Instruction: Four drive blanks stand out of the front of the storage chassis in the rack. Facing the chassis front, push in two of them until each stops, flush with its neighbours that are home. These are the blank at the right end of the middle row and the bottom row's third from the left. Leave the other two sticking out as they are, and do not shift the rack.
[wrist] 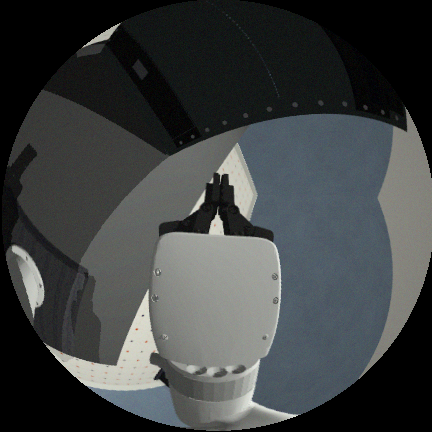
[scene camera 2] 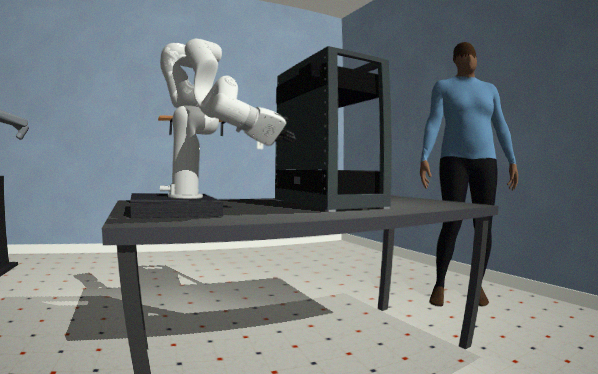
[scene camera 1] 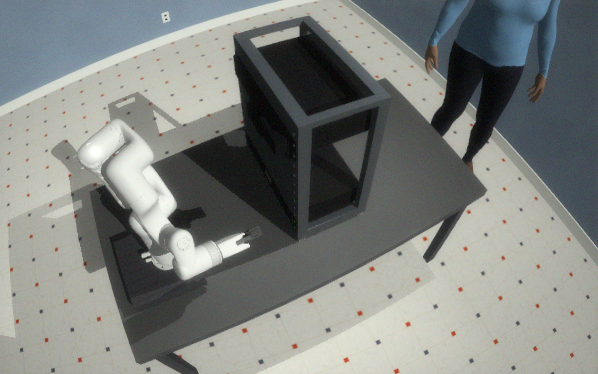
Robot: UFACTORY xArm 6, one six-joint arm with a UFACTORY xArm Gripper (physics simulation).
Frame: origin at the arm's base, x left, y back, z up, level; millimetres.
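Seen in the pictures: gripper, between the fingertips: [wrist: 219, 181] [scene camera 2: 293, 138] [scene camera 1: 259, 230]; arm's base, origin of its link: [scene camera 2: 185, 196] [scene camera 1: 166, 254].
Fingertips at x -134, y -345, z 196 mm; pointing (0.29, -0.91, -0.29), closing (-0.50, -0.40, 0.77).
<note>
Offsets run from my fingertips to a thing's top centre. "*": to the spot under its first point.
The rack @(* dx +36, dy -164, dz +155 mm) [scene camera 1: 304, 175] [scene camera 2: 332, 125] stands upright on the table, with its dark front toward the arm. In the wrist view the rack's front @(* dx +102, dy -137, dz +126 mm) [wrist: 300, 75] spans the top, with a row of holes along its near edge. The storage chassis and its blanks are too dark to make out singly, so which ones stand out or are flush cannot be told. My gripper [scene camera 1: 255, 231] [scene camera 2: 293, 135] [wrist: 219, 181] is shut and empty, its two black fingertips together. It is in front of the rack near its right-hand edge, above the table, and appears apart from the rack.
The table [scene camera 1: 400, 165] [scene camera 2: 250, 227] [wrist: 135, 220] carries the rack and the arm's black base block [scene camera 1: 150, 285] [scene camera 2: 175, 206]. A dark panel with a small grey label @(* dx +282, dy -125, dz -144 mm) [scene camera 2: 297, 180] [wrist: 140, 69] is low in the rack. A person [scene camera 1: 492, 35] [scene camera 2: 467, 120] stands beyond the table.
</note>
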